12 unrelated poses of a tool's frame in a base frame.
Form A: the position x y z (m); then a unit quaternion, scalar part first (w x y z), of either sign.
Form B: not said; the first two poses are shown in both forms.
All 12 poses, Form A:
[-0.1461 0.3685 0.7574 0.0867 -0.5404 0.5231 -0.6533]
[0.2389 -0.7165 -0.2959 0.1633 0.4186 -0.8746 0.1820]
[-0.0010 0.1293 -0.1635 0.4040 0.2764 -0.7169 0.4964]
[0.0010 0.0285 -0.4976 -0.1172 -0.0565 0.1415 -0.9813]
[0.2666 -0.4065 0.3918 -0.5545 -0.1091 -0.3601 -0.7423]
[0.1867 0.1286 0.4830 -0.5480 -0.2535 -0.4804 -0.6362]
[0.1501 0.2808 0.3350 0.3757 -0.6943 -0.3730 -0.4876]
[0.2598 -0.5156 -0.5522 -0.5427 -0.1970 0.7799 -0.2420]
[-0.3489 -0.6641 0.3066 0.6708 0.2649 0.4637 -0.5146]
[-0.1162 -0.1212 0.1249 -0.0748 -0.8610 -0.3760 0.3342]
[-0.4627 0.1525 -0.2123 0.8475 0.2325 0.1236 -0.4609]
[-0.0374 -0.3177 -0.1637 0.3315 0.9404 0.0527 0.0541]
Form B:
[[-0.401 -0.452 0.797 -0.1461], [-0.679 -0.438 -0.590 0.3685], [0.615 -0.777 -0.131 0.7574], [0 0 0 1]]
[[-0.596 -0.792 -0.133 0.2389], [-0.673 0.583 -0.455 -0.7165], [0.438 -0.182 -0.880 -0.2959], [0 0 0 1]]
[[-0.521 -0.797 -0.305 -0.0010], [0.005 0.354 -0.935 0.1293], [0.854 -0.488 -0.181 -0.1635], [0 0 0 1]]
[[-0.966 -0.246 0.078 0.0010], [0.214 -0.932 -0.291 0.0285], [0.144 -0.264 0.954 -0.4976], [0 0 0 1]]
[[-0.361 -0.745 0.561 0.2666], [0.902 -0.126 0.414 -0.4065], [-0.237 0.656 0.717 0.3918], [0 0 0 1]]
[[-0.271 -0.454 0.849 0.1867], [0.941 0.062 0.333 0.1286], [-0.204 0.889 0.410 0.4830], [0 0 0 1]]
[[0.246 0.884 0.397 0.1501], [0.152 -0.439 0.885 0.2808], [0.957 -0.158 -0.242 0.3350], [0 0 0 1]]
[[-0.333 -0.570 -0.751 0.2598], [-0.045 0.805 -0.591 -0.5156], [0.942 -0.164 -0.294 -0.5522], [0 0 0 1]]
[[0.040 0.936 0.349 -0.3489], [-0.445 0.330 -0.833 -0.6641], [-0.895 -0.122 0.430 0.3066], [0 0 0 1]]
[[0.494 0.697 -0.519 -0.1162], [0.597 -0.706 -0.380 -0.1212], [-0.632 -0.123 -0.765 0.1249], [0 0 0 1]]
[[0.545 0.839 -0.005 -0.4627], [-0.724 0.467 -0.508 0.1525], [-0.424 0.280 0.861 -0.2123], [0 0 0 1]]
[[0.989 0.063 0.137 -0.0374], [0.135 -0.775 -0.618 -0.3177], [0.067 0.629 -0.774 -0.1637], [0 0 0 1]]

